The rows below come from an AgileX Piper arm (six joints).
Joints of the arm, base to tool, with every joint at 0 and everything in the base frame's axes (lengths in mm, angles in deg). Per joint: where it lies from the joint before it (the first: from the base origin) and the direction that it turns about. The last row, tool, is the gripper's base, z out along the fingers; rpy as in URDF.
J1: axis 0 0 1 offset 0 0 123
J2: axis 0 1 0 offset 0 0 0
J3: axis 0 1 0 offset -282.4 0 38.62
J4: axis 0.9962 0 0.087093 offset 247.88 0 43.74
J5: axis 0 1 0 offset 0 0 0
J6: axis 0.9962 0 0.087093 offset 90.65 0 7.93
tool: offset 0 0 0 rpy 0 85.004 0
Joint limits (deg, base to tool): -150..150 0..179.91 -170..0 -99.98..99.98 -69.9..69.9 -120..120
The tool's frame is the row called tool.
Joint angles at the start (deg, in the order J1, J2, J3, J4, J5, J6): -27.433 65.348 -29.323 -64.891 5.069 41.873
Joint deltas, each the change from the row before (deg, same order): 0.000 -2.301 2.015 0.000 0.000 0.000; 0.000 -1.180 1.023 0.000 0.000 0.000; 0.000 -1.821 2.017 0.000 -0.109 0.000; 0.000 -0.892 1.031 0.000 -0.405 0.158; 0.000 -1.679 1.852 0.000 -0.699 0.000; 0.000 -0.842 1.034 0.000 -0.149 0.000
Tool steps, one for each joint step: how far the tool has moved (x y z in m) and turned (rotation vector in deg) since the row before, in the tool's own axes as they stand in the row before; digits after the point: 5 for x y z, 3 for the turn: 0.00688 0.00227 -0.00731 0.111 -0.263 0.023; 0.00355 0.00119 -0.00364 0.061 -0.144 0.013; 0.00786 0.00304 -0.00520 -0.149 0.099 -0.016; 0.00372 0.00200 -0.00243 -0.325 -0.173 0.148; 0.00669 0.00355 -0.00448 -0.535 -0.360 -0.011; 0.00420 0.00186 -0.00213 -0.174 0.066 -0.011
